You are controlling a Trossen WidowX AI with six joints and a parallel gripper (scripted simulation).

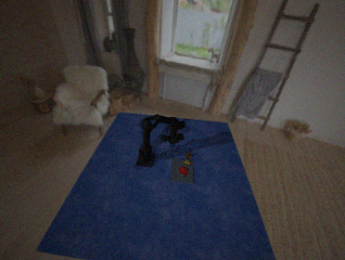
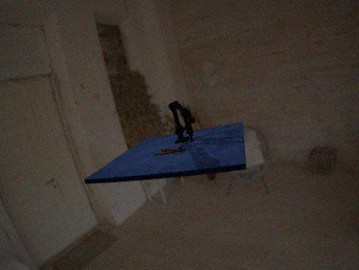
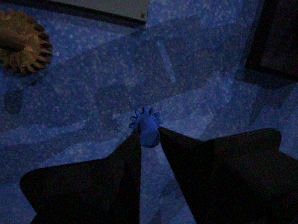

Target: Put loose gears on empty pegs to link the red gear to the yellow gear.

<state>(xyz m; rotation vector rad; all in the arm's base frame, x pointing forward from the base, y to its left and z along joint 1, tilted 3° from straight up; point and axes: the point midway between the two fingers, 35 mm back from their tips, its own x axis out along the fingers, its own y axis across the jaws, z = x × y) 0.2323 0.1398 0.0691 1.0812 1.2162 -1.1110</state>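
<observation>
The yellow gear is 17 cm to the right of my gripper tip, 12 cm ahead of it and 4 cm below it. Also, from my gripper tip: blue gear 1 cm below; then grey board 23 cm to the right, 7 cm ahead, 5 cm below; then brown gear 14 cm ahead, 9 cm to the right, 4 cm below.
</observation>
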